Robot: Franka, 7 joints.
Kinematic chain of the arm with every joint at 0, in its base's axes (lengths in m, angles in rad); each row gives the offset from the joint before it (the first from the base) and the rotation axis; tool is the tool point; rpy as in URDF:
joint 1: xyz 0 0 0.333 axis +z
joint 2: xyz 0 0 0 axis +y
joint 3: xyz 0 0 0.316 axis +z
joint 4: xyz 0.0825 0 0 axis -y
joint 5: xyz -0.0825 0 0.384 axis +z
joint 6: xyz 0 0 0 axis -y
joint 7: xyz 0.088 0 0 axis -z
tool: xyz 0 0 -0.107 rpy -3.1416 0 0
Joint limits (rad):
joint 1: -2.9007..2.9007
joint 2: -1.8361..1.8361
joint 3: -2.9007..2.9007
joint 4: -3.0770..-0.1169
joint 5: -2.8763..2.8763
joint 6: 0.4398..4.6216
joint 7: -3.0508..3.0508
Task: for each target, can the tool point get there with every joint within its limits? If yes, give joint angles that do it. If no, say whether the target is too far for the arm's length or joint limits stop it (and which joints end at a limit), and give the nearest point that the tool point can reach.
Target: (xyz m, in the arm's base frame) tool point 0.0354 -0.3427 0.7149
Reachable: yes | joints -2.3067 -0.8063 0.4868 -2.5128 -0.1743 3.7291 2.1370
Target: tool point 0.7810 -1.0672 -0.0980
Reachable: no: too far | nearest point 0.4817 -0.6582 0.0672 | short by 0.533 m
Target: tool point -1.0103 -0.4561 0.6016
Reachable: no: too far | nearest point -0.7599 -0.3431 0.5350 | short by 0.283 m
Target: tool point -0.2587 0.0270 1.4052
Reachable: no: too far | nearest point -0.2012 0.0210 1.1667 | short by 0.245 m
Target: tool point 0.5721 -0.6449 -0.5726
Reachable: no: too far | nearest point 0.4047 -0.4562 -0.2486 | short by 0.411 m
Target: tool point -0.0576 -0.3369 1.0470
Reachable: yes | joints -2.3738 -0.1719 0.3275 -0.8554 0.8373 1.7695 0.3862
